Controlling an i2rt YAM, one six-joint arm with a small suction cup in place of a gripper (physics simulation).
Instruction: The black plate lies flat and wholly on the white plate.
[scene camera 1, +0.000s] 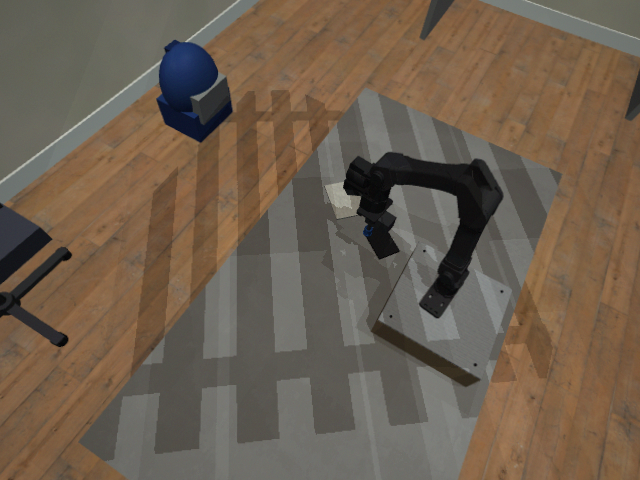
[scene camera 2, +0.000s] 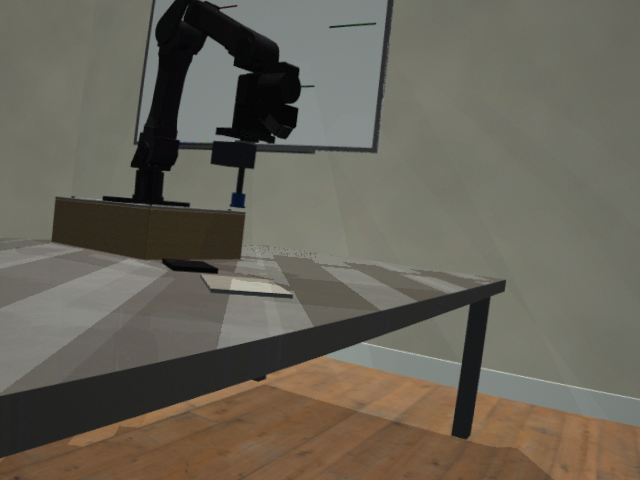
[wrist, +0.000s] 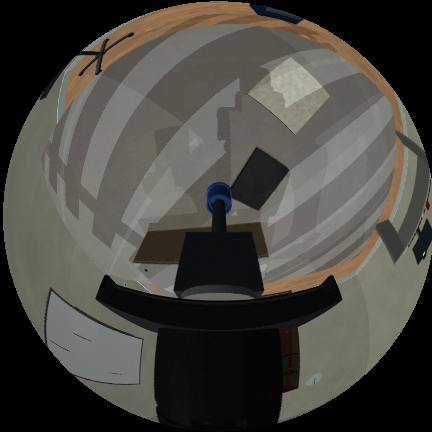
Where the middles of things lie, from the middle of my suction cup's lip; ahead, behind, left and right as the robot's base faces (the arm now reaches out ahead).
Now: suction cup 13 cm above the black plate (wrist: 261, 174), 7 cm to the left of it and 4 cm past it. Also, from my suction cup: white plate (scene camera 2: 216, 284) 17 cm ahead, 14 cm to the right, 13 cm below.
